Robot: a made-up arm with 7 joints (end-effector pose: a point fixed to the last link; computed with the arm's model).
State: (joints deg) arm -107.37 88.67 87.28 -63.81 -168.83 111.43 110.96
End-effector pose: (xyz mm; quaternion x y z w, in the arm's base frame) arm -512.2 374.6 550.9 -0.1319 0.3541 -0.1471 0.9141
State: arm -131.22 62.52 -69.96 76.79 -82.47 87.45 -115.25
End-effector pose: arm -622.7 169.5 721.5 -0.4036 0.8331 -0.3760 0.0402
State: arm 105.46 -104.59 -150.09 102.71 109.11 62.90 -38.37
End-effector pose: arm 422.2 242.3 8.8 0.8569 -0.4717 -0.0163 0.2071
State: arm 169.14 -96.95 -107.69 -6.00 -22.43 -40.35 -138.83
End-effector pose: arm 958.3 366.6 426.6 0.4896 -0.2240 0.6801 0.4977
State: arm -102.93 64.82 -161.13 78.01 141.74 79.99 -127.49
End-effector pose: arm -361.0 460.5 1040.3 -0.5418 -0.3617 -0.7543 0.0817
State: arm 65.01 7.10 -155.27 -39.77 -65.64 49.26 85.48
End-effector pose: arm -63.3 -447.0 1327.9 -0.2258 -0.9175 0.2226 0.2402
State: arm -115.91 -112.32 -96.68 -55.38 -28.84 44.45 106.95
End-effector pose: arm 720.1 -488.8 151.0 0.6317 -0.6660 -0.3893 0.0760
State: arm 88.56 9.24 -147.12 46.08 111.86 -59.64 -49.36
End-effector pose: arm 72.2 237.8 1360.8 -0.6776 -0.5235 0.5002 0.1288
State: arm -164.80 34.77 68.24 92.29 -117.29 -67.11 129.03
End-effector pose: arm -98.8 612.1 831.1 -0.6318 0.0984 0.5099 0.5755
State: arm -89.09 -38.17 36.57 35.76 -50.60 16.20 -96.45
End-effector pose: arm 222.1 -330.9 1355.4 -0.7726 0.3030 -0.5121 0.2215
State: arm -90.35 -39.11 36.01 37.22 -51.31 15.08 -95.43
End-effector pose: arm 234.1 -328.8 1350.4 -0.7777 0.2965 -0.5033 0.2322
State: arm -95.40 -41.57 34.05 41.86 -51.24 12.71 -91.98
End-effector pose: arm 275.5 -300.0 1335.3 -0.7946 0.2690 -0.4861 0.2448
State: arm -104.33 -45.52 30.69 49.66 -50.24 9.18 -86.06
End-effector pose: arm 330.4 -231.8 1309.4 -0.8186 0.2167 -0.4670 0.2544
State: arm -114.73 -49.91 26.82 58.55 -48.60 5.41 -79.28
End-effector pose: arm 362.9 -139.7 1278.7 -0.8361 0.1520 -0.4592 0.2589
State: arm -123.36 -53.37 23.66 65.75 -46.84 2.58 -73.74
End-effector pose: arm 364.3 -62.3 1252.9 -0.8402 0.0982 -0.4650 0.2611
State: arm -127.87 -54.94 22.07 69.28 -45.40 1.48 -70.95
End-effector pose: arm 355.9 -23.1 1240.1 -0.8370 0.0714 -0.4755 0.2613
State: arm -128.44 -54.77 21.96 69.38 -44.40 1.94 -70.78
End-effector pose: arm 352.5 -16.3 1240.3 -0.8334 0.0686 -0.4840 0.2577
